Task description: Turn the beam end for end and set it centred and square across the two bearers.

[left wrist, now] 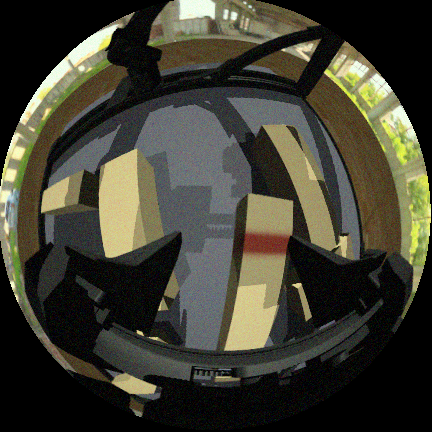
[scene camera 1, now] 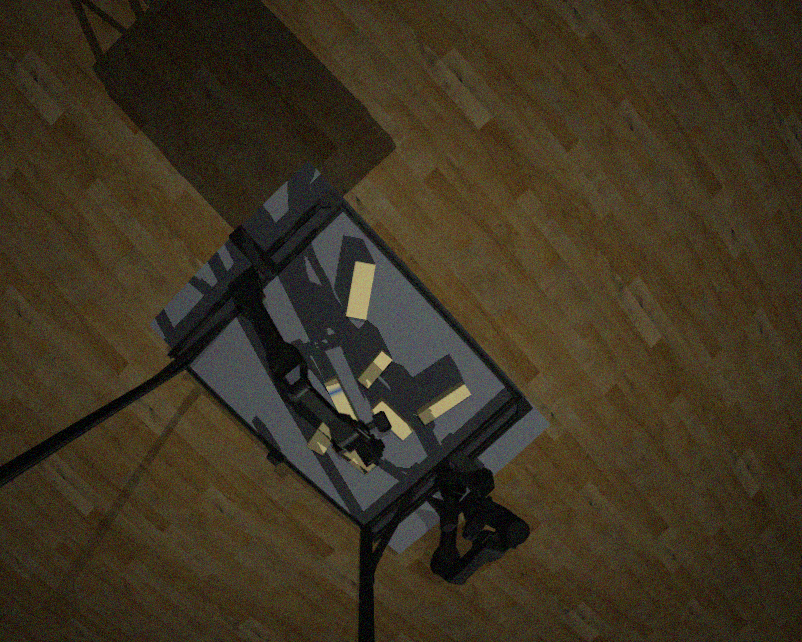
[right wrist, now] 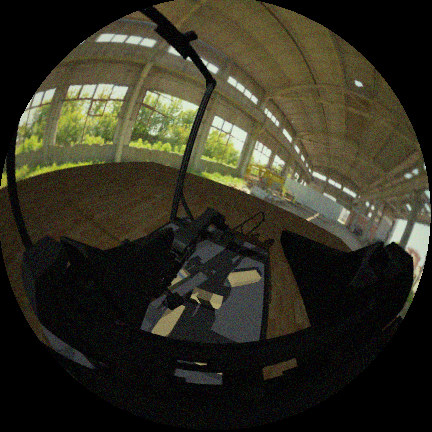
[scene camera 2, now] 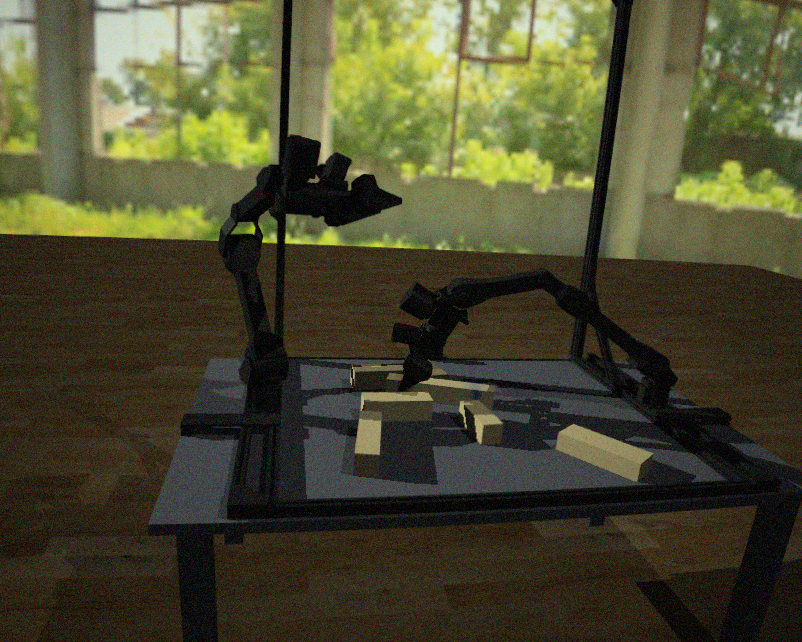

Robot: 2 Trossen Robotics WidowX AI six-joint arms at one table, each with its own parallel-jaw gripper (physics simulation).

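Seen in the pictures: left gripper, fingertip midpoint: [left wrist: 237,239] [scene camera 2: 401,382]; right gripper, fingertip midpoint: [scene camera 1: 436,485] [right wrist: 228,234] [scene camera 2: 390,205]; left arm's base, origin of the base link: [scene camera 1: 251,282] [right wrist: 217,238] [scene camera 2: 652,403]; right arm's base, origin of the base link: [left wrist: 148,85] [scene camera 1: 445,472] [scene camera 2: 262,406].
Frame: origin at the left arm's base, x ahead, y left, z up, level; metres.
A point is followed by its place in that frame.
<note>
The beam [scene camera 1: 341,399] {y -0.056, x 0.463, z 0.025 m} [scene camera 2: 461,389] {y -0.042, x 0.472, z 0.022 m} [left wrist: 265,220] {y -0.109, x 0.613, z 0.025 m} is a long pale bar with a red band near one end, seen in the left wrist view, and a blue band near the other. Several plain pale blocks lie around it, among them one [scene camera 1: 391,420] {y 0.011, x 0.627, z 0.028 m} [scene camera 2: 396,405] {y 0.037, x 0.636, z 0.018 m} [left wrist: 120,210] {y 0.008, x 0.647, z 0.028 m} and another [scene camera 1: 375,369] {y 0.092, x 0.466, z 0.025 m} [scene camera 2: 481,421] {y 0.136, x 0.480, z 0.025 m}; which two are the bearers I cannot tell. My left gripper [scene camera 1: 372,455] [scene camera 2: 403,385] {y -0.084, x 0.604, z 0.023 m} [left wrist: 237,239] {y -0.084, x 0.604, z 0.023 m} is open and empty, low over the beam's red-banded end; one fingertip appears close to its side. My right gripper [scene camera 2: 399,199] {y 0.071, x 0.681, z 0.436 m} is open and empty, high above the table.
Other pale blocks lie on the grey table: one [scene camera 1: 361,289] {y 0.235, x 0.254, z 0.019 m} [scene camera 2: 604,453] {y 0.261, x 0.271, z 0.012 m} apart from the rest, one [scene camera 1: 444,403] {y 0.174, x 0.707, z 0.025 m} [scene camera 2: 368,441] {y 0.214, x 0.718, z 0.025 m} [left wrist: 65,192] {y 0.124, x 0.701, z 0.025 m} near the right arm's side, and one [scene camera 1: 319,438] {y -0.207, x 0.510, z 0.019 m} beside the left arm. A black frame with upright posts [scene camera 2: 605,153] {y -0.341, x 0.037, z 0.580 m} borders the table.
</note>
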